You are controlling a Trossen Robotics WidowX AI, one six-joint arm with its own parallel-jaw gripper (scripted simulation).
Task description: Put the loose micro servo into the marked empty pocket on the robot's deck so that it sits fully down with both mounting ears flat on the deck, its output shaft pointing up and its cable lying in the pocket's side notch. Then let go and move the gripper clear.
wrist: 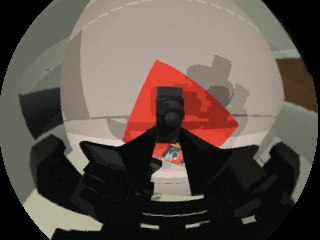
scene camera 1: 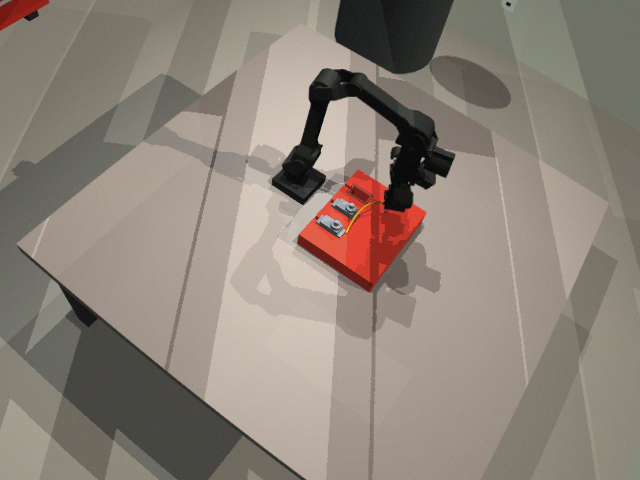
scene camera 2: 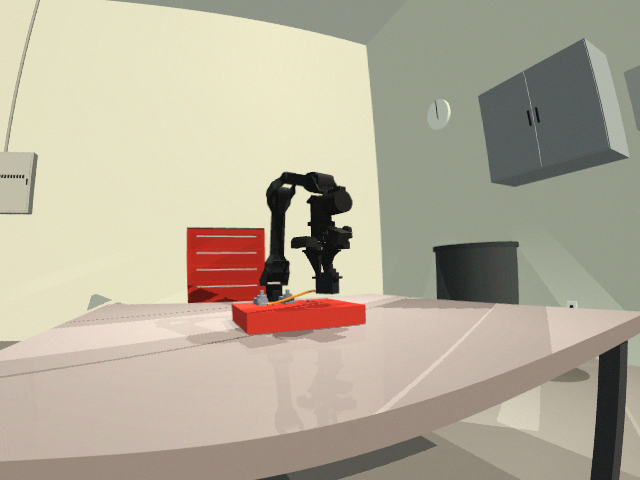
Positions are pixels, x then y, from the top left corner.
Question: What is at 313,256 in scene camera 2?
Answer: My gripper.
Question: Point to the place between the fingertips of my gripper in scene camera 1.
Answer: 393,195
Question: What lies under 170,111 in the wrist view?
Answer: A micro servo.
